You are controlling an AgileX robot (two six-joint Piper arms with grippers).
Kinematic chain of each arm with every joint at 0, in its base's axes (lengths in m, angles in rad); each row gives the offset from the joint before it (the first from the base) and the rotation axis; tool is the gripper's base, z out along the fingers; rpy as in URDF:
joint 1: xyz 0 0 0.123 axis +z
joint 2: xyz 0 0 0 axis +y
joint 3: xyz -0.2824 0 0.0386 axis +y
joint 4: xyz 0.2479 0 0.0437 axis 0.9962 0 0.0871
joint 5: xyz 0 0 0 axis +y
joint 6: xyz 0.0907 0 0.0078 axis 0.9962 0 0.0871
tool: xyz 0 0 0 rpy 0 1.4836 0
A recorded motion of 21 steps. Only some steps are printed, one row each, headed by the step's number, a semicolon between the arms.
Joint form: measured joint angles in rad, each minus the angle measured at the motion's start. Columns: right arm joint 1, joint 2, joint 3, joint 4, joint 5, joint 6; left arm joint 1, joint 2, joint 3, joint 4, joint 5, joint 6.
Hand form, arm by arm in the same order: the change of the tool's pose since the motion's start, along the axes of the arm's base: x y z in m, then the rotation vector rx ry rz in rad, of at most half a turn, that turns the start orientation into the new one. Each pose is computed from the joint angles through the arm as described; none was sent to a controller.
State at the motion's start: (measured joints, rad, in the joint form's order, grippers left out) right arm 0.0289 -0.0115 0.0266 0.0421 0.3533 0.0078; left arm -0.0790 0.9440 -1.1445 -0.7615 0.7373 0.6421
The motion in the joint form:
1: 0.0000 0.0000 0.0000 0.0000 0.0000 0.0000; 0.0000 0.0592 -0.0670 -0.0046 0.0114 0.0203
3: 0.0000 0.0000 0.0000 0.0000 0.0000 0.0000; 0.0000 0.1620 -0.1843 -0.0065 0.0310 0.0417
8: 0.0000 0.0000 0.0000 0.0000 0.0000 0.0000; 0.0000 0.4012 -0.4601 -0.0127 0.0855 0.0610
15: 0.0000 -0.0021 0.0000 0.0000 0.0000 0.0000; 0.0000 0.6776 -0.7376 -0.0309 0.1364 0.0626
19: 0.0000 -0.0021 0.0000 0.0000 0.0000 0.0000; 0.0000 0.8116 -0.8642 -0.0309 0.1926 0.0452
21: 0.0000 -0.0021 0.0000 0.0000 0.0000 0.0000; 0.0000 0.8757 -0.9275 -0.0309 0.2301 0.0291
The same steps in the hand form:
1: 0.0000 0.0000 0.0000 0.0000 0.0000 0.0000; 0.0139 -0.0018 0.0094 0.0143 -0.0102 -0.0141
3: 0.0000 0.0000 0.0000 0.0000 0.0000 0.0000; 0.0390 -0.0048 0.0236 0.0336 -0.0224 -0.0331
8: 0.0000 0.0000 0.0000 0.0000 0.0000 0.0000; 0.0996 -0.0123 0.0457 0.0550 -0.0316 -0.0762
15: -0.0001 0.0000 0.0001 0.0001 -0.0021 0.0000; 0.1746 -0.0213 0.0398 0.0521 0.0015 -0.1175
19: -0.0001 0.0000 0.0001 0.0001 -0.0021 0.0000; 0.2088 -0.0263 0.0246 0.0534 0.0573 -0.1512
21: -0.0001 0.0000 0.0001 0.0001 -0.0021 0.0000; 0.2237 -0.0289 0.0158 0.0511 0.0933 -0.1718

